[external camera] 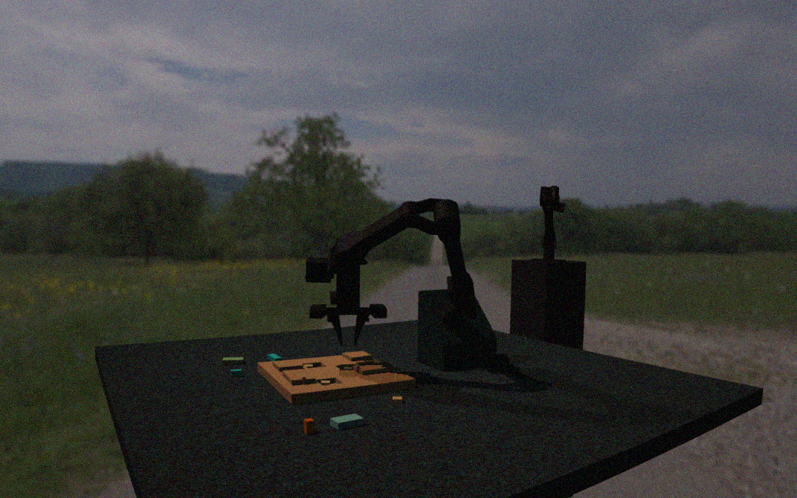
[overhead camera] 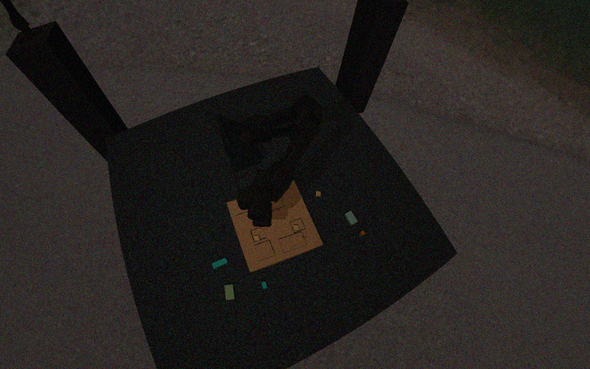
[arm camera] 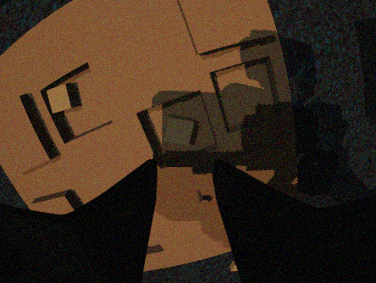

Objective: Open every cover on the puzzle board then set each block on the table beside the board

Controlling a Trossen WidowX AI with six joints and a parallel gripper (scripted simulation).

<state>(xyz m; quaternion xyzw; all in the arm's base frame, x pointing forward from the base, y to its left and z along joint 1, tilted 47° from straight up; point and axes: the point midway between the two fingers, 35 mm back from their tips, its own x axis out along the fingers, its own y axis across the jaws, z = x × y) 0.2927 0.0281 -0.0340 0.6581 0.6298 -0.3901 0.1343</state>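
Right now the tan puzzle board is 5 cm ahead of my gripper tip and 6 cm below it. Round my gripper tip: pale teal block 13 cm ahead, 33 cm to the left, 7 cm below; green block 25 cm ahead, 22 cm to the right, 7 cm below; small teal block 26 cm ahead, 9 cm to the right, 7 cm below.
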